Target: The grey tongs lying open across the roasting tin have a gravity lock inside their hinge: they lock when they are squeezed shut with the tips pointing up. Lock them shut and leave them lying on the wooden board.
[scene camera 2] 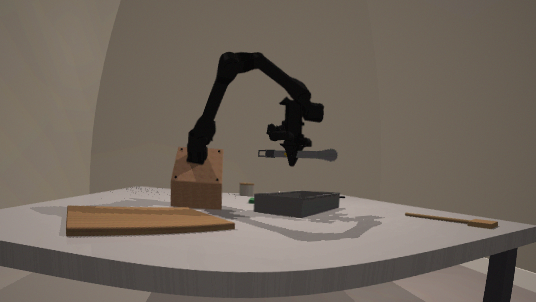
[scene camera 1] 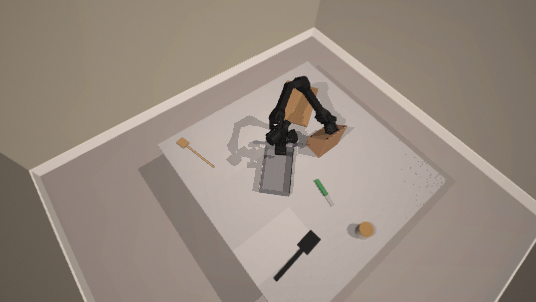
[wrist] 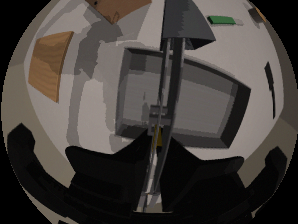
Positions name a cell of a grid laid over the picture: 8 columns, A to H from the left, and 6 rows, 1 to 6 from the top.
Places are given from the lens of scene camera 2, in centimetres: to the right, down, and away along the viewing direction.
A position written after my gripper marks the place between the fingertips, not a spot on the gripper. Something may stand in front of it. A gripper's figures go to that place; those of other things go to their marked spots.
my gripper (scene camera 2: E4): 8, 5, 88
roasting tin (scene camera 2: E5): 9, 15, 77
